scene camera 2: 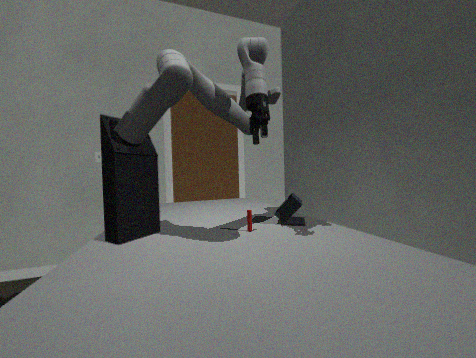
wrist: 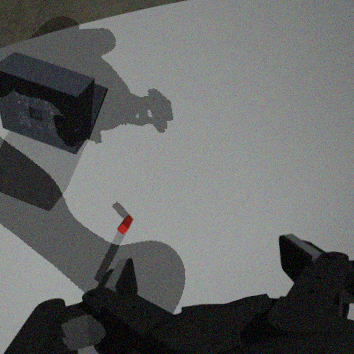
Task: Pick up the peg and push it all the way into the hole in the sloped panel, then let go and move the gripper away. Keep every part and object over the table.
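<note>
The red peg stands upright on the table. The dark sloped panel is tilted on its flat base, to the right of the peg and farther back in the scene view. A small square hole shows in its face in the wrist view, partly among shadows. My gripper is open and empty, pointing down, high above the table and the peg. In the wrist view the peg lies above the left finger, outside the gap between the fingertips.
The black base pedestal of the arm stands at the left in the scene view. The arm's shadows fall across the peg's surroundings and the panel. A table edge crosses the top left of the wrist view, behind the panel.
</note>
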